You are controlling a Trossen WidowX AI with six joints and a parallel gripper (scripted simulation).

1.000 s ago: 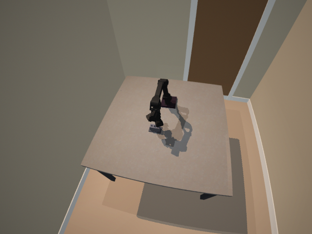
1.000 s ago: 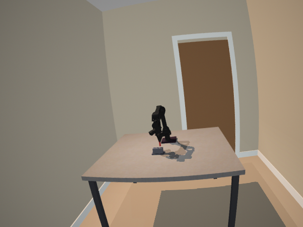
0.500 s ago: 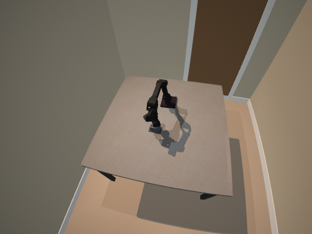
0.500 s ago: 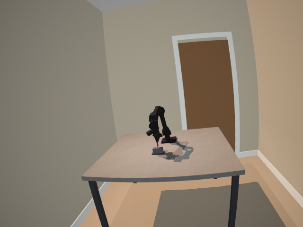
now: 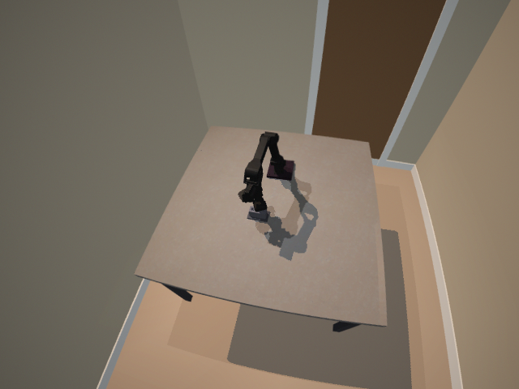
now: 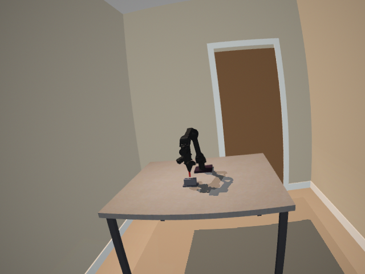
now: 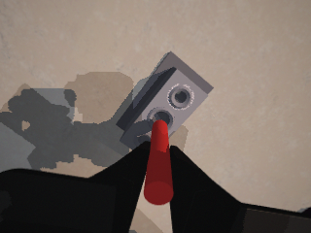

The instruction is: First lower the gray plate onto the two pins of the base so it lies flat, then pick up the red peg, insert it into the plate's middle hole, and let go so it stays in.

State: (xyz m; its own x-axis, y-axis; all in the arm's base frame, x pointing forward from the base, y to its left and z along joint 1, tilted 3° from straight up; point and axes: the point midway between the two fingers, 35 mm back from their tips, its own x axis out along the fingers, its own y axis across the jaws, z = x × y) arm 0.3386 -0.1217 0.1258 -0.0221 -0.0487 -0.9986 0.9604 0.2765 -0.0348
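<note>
The gray plate is 7 cm below my gripper tip. The rest, counted from my gripper tip: red peg: right at my gripper tip; base: 11 cm below.
</note>
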